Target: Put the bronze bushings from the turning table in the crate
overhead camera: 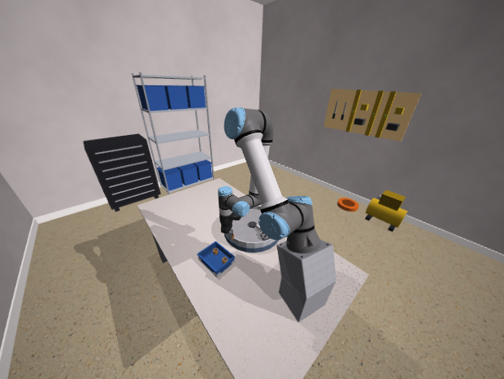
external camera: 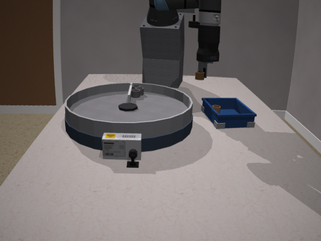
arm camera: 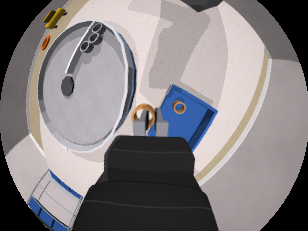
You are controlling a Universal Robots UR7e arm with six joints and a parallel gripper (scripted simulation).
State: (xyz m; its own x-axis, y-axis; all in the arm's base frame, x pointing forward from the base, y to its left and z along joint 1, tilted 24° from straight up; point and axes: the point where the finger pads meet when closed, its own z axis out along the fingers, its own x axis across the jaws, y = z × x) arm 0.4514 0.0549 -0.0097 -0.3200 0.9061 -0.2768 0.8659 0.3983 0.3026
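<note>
My gripper is now 140 mm above the blue crate, 100 mm to the right of it and 40 mm short of it. The rest, counted from my hand: grey turning table (270 mm to the right, 110 mm below, 40 mm ahead).
</note>
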